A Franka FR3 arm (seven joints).
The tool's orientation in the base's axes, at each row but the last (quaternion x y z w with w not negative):
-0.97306, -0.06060, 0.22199, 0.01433
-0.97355, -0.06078, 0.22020, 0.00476
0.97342, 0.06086, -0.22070, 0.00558
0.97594, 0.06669, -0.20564, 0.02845
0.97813, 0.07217, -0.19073, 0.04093
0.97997, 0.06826, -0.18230, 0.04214
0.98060, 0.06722, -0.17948, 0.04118
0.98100, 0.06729, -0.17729, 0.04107
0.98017, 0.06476, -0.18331, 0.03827
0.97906, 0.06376, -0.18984, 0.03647
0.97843, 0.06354, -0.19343, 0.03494
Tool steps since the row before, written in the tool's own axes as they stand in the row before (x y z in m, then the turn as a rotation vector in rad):
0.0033, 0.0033, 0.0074, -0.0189, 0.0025, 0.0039
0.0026, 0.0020, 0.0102, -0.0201, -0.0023, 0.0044
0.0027, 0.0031, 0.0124, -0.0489, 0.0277, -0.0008
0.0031, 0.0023, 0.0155, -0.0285, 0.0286, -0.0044
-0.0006, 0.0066, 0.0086, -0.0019, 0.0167, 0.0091
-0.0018, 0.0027, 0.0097, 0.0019, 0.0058, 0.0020
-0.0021, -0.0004, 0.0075, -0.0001, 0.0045, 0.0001
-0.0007, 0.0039, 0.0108, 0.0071, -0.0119, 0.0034
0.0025, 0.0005, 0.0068, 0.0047, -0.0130, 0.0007
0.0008, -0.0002, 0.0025, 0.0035, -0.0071, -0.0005
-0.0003, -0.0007, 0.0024, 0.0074, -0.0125, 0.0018
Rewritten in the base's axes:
0.0001, -0.0029, -0.0083, -0.0183, -0.0048, 0.0045
-0.0018, -0.0019, -0.0104, -0.0202, -0.0002, 0.0047
-0.0025, -0.0032, -0.0124, -0.0401, -0.0331, 0.0213
-0.0030, -0.0032, -0.0154, -0.0200, -0.0313, 0.0164
-0.0027, -0.0075, -0.0074, -0.0025, -0.0177, -0.0068
-0.0047, -0.0039, -0.0082, 0.0019, -0.0057, -0.0022
-0.0046, -0.0006, -0.0063, 0.0005, -0.0045, 0.0002
-0.0038, -0.0051, -0.0096, 0.0037, 0.0122, -0.0064
0.0000, -0.0009, -0.0072, 0.0023, 0.0133, -0.0030
-0.0002, 0.0000, -0.0026, 0.0024, 0.0075, -0.0012
-0.0013, 0.0004, -0.0021, 0.0044, 0.0130, -0.0050

